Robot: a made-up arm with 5 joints.
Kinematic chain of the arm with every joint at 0, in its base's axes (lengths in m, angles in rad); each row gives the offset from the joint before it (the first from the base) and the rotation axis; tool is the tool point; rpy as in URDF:
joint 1: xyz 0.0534 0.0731 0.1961 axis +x
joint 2: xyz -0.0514 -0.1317 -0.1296 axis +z
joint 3: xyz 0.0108 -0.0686 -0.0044 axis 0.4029 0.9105 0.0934
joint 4: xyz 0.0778 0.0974 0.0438 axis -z
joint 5: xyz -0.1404 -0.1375 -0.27 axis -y
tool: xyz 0.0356 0.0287 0.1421 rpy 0 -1.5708 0
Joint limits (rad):
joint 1: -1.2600..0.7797
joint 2: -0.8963..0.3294
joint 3: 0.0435..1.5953
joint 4: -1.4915..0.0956
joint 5: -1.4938..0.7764
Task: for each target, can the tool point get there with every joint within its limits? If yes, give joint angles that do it. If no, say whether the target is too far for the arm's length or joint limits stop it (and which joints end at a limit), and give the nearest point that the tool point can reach.
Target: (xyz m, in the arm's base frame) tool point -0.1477 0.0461 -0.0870
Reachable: yes | joints 0.2213 0.0578 1.4554 -0.4402 -1.1718
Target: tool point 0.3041 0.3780 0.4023
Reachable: no: joint limits stop it (at a limit: joint 1, joint 2, joint 3, joint 4, joint 5) | nearest point 0.0294 0.3277 0.1001 | short by 0.411 m
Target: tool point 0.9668 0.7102 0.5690
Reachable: no: too far | nearest point 0.1735 0.2651 -0.0667 | short by 1.110 m
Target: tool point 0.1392 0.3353 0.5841
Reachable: no: joint limits stop it (at a limit: joint 1, joint 2, joint 3, joint 4, joint 5) | nearest point -0.0629 -0.0059 0.4409 | short by 0.422 m
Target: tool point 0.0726 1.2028 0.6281
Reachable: no: too far | nearest point 0.0160 0.3285 0.1009 | short by 1.022 m
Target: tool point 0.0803 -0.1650 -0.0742
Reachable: yes | joints -0.2586 0.1612 0.3737 -0.5114 -0.8445
